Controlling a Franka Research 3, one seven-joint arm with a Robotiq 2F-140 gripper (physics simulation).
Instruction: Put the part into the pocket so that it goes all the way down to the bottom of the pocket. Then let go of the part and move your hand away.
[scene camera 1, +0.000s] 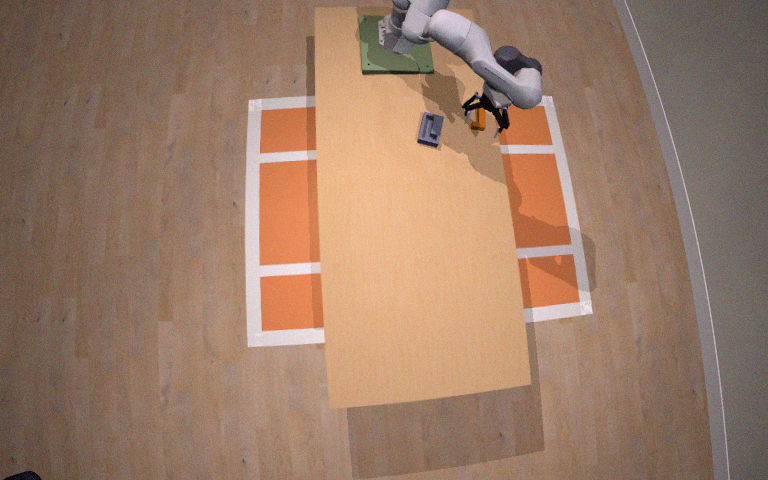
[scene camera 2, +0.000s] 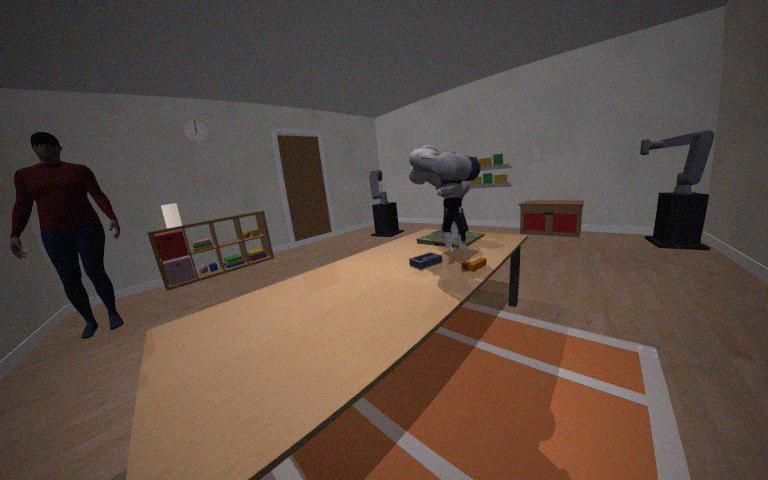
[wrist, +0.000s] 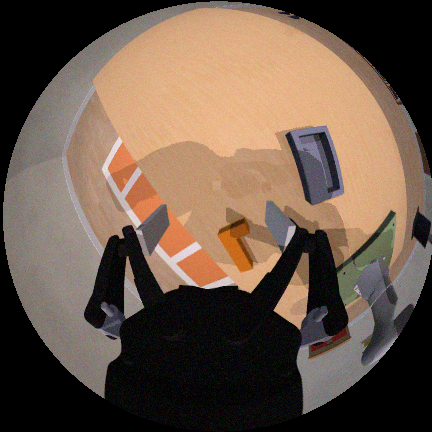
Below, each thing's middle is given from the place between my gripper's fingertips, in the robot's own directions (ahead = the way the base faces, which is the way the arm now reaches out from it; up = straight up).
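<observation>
Positions relative to my hand: orange L-shaped block (wrist: 229, 235), 100 mm behind, 50 mm to the left, 100 mm below; grey-blue block with pocket (wrist: 312, 148), 70 mm behind, 180 mm to the right, 90 mm below. Going by their middles, the orange L-shaped block is the nearest to my hand of the things named here.
</observation>
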